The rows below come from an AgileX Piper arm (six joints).
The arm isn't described. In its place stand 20 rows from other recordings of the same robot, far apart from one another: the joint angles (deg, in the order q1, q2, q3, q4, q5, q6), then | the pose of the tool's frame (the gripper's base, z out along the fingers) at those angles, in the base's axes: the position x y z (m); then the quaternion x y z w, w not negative.
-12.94, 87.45, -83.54, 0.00, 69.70, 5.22 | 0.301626 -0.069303 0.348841 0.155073 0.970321 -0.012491 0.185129
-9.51, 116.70, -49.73, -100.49, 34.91, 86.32 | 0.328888 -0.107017 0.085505 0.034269 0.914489 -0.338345 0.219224
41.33, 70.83, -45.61, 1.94, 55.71, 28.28 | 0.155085 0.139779 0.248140 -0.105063 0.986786 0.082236 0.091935
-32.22, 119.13, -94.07, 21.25, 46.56, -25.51 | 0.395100 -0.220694 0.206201 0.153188 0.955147 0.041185 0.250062
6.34, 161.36, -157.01, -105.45, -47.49, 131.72 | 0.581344 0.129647 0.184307 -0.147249 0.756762 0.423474 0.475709
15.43, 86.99, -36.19, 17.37, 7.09, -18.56 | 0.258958 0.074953 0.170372 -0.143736 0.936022 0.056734 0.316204
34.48, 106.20, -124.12, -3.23, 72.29, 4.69 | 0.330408 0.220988 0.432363 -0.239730 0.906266 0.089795 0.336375
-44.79, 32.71, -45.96, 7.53, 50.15, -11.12 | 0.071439 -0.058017 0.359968 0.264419 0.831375 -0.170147 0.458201
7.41, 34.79, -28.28, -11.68, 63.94, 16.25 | 0.080676 -0.006197 0.250113 0.050739 0.971051 -0.053367 0.227237
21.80, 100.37, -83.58, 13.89, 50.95, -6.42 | 0.347329 0.157194 0.285235 -0.184841 0.948263 0.139524 0.217175
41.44, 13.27, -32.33, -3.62, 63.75, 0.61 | 0.021378 0.011999 0.289726 -0.316150 0.847687 0.122941 0.407875
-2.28, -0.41, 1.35, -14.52, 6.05, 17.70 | 0.056678 -0.004663 0.196401 0.043871 0.716792 -0.003553 0.695897
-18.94, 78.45, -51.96, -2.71, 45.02, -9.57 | 0.243943 -0.086928 0.252602 0.067028 0.976584 -0.069271 0.192333
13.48, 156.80, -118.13, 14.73, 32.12, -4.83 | 0.516264 0.136404 -0.003655 -0.063591 0.971968 0.104834 0.200609
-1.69, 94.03, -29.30, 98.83, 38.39, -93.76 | 0.248720 0.048528 0.139268 -0.031696 0.901916 0.322193 0.285892
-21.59, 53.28, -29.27, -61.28, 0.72, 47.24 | 0.178333 -0.071649 0.281381 0.056911 0.813940 -0.181149 0.549042
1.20, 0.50, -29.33, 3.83, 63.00, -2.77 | -0.006744 0.005276 0.277721 -0.031843 0.861329 0.026423 0.506359
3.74, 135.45, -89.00, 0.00, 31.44, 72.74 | 0.456623 0.029849 0.057097 0.560107 0.814960 0.092056 0.116814
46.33, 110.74, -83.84, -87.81, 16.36, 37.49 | 0.334514 0.313322 0.266801 -0.561928 0.606796 -0.136870 0.545255
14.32, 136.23, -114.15, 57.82, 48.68, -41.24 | 0.492953 0.185535 0.185379 -0.190227 0.867159 0.367628 0.276946
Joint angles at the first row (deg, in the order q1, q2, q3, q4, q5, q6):
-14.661 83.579 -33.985 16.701 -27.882 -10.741
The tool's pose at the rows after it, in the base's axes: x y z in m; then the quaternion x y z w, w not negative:
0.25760 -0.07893 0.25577 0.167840 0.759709 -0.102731 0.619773
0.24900 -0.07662 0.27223 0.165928 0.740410 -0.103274 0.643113
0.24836 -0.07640 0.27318 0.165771 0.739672 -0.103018 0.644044
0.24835 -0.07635 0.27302 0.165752 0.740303 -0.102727 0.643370
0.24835 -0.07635 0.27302 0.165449 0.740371 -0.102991 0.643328
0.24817 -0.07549 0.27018 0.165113 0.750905 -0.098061 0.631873
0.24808 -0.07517 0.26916 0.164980 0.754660 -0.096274 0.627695
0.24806 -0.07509 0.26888 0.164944 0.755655 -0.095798 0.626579
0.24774 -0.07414 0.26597 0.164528 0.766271 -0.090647 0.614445
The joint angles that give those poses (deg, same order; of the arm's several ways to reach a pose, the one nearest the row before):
-14.661 75.370 -33.985 16.821 -25.081 -10.740
-14.660 71.765 -33.985 16.824 -24.949 -10.742
-14.659 71.515 -33.985 16.823 -24.831 -10.742
-14.659 71.514 -33.986 16.825 -24.718 -10.743
-14.659 71.514 -33.986 16.825 -24.718 -10.791
-14.660 71.513 -33.985 16.825 -22.847 -10.790
-14.660 71.512 -33.985 16.825 -22.171 -10.790
-14.661 71.515 -33.984 16.819 -21.993 -10.785
-14.659 71.514 -33.985 16.826 -20.052 -10.791

